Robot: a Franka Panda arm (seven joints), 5 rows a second.
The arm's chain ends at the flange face. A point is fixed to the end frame.
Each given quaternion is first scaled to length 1.
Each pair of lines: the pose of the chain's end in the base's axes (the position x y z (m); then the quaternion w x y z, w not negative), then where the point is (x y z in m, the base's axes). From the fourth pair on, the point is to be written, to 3 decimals.
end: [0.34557 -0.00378 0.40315 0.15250 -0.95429 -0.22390 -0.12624]
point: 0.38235 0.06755 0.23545
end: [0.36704 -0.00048 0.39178 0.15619 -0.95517 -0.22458 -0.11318]
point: 0.39893 0.07118 0.22322
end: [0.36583 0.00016 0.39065 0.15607 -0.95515 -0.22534 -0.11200]
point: 0.39726 0.07172 0.22196
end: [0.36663 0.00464 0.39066 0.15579 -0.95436 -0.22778 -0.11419]
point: 0.399 0.076 0.222
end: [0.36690 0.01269 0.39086 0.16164 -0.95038 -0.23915 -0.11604]
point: 0.398 0.087 0.223
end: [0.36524 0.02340 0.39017 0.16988 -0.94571 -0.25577 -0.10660]
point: 0.391 0.100 0.223
